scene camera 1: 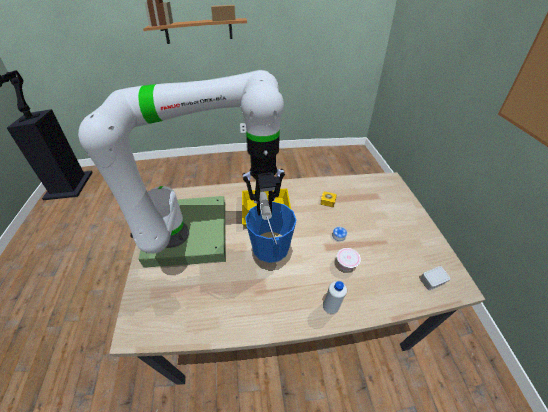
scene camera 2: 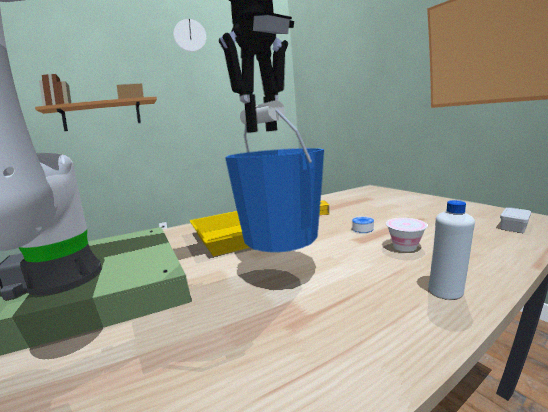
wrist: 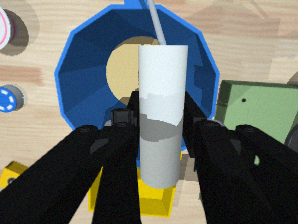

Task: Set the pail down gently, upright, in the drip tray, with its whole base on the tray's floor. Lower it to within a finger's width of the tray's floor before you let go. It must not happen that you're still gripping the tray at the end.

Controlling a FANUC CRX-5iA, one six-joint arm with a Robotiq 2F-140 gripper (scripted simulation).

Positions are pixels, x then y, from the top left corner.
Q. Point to a yellow drip tray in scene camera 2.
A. At 224,229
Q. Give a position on a blue pail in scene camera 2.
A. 277,197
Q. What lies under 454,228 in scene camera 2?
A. A white bottle.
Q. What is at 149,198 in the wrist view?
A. A yellow drip tray.
